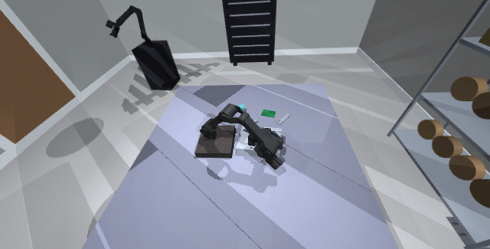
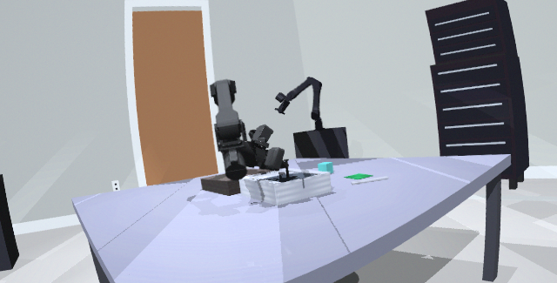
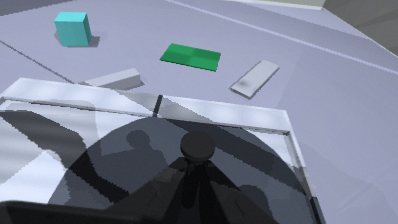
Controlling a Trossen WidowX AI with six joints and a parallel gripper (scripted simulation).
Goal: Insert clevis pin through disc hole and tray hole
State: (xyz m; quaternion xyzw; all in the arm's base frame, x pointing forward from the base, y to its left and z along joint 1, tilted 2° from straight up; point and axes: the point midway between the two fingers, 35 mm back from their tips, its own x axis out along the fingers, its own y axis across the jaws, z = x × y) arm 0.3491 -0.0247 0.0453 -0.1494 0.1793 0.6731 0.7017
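Right now my gripper tip is 10 mm above the clevis pin. Round my gripper tip: disc: 40 mm below; then pale flat bar: 240 mm to the left, 110 mm ahead, 90 mm below; then steel tray: 50 mm below, 40 mm behind.
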